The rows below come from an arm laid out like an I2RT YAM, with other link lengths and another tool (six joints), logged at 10 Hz.
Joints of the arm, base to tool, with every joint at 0 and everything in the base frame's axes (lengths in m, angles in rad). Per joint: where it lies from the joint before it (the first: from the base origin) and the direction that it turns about. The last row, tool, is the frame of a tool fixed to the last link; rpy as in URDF.
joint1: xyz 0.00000 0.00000 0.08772 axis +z
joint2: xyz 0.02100 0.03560 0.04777 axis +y
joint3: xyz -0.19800 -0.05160 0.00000 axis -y
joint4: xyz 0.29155 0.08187 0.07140 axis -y
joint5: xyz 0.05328 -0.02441 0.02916 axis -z
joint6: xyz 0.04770 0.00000 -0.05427 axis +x
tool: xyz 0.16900 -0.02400 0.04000 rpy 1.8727 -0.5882 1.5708
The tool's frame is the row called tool.
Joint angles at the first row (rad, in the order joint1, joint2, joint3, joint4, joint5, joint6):
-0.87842, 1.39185, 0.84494, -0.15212, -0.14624, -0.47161
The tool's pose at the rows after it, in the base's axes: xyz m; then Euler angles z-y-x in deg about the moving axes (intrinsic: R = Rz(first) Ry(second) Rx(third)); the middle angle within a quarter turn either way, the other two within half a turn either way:
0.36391 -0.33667 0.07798 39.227 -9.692 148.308
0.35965 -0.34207 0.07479 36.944 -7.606 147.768
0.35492 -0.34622 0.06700 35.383 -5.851 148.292
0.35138 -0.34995 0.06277 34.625 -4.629 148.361
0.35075 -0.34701 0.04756 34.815 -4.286 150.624
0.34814 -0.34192 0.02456 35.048 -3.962 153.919
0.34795 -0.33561 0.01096 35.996 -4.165 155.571
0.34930 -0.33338 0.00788 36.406 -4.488 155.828
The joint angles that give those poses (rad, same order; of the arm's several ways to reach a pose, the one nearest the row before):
-0.86155, 1.40689, 0.84812, -0.14826, -0.09200, -0.44395
-0.84429, 1.41771, 0.84180, -0.12317, -0.02353, -0.43422
-0.83787, 1.44001, 0.84318, -0.11431, 0.02047, -0.43563
-0.83901, 1.45334, 0.84231, -0.10363, 0.04328, -0.44370
-0.83775, 1.48836, 0.85080, -0.11674, 0.04013, -0.44786
-0.83852, 1.53697, 0.85687, -0.13163, 0.03277, -0.45318
-0.83900, 1.55765, 0.84772, -0.12977, 0.01488, -0.46263
-0.83781, 1.56347, 0.84496, -0.12505, 0.00617, -0.46330

